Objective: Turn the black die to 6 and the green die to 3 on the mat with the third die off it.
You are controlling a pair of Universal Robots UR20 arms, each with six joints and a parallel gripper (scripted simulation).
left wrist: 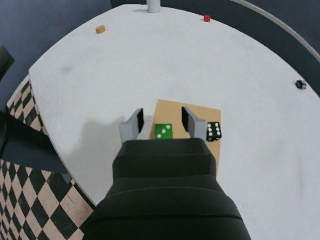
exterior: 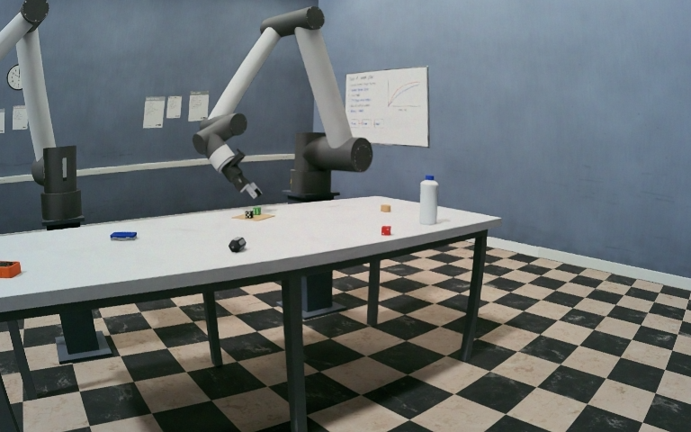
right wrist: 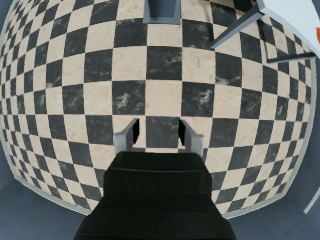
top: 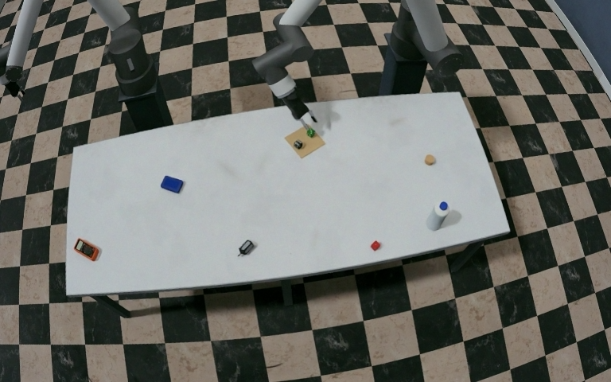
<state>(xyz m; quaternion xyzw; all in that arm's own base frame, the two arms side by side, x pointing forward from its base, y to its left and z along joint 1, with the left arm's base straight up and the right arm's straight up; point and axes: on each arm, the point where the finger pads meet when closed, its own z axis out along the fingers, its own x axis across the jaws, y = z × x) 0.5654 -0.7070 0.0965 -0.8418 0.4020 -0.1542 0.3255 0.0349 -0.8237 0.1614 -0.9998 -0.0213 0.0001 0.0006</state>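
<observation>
Right now the green die is 80 mm below my left hand and 10 mm ahead of it. Round my left hand: tan mat: 90 mm below, 30 mm to the right, 30 mm ahead; then tan block: 550 mm to the left, 230 mm ahead, 80 mm below; then black die: 80 mm below, 60 mm to the right, 60 mm ahead.
</observation>
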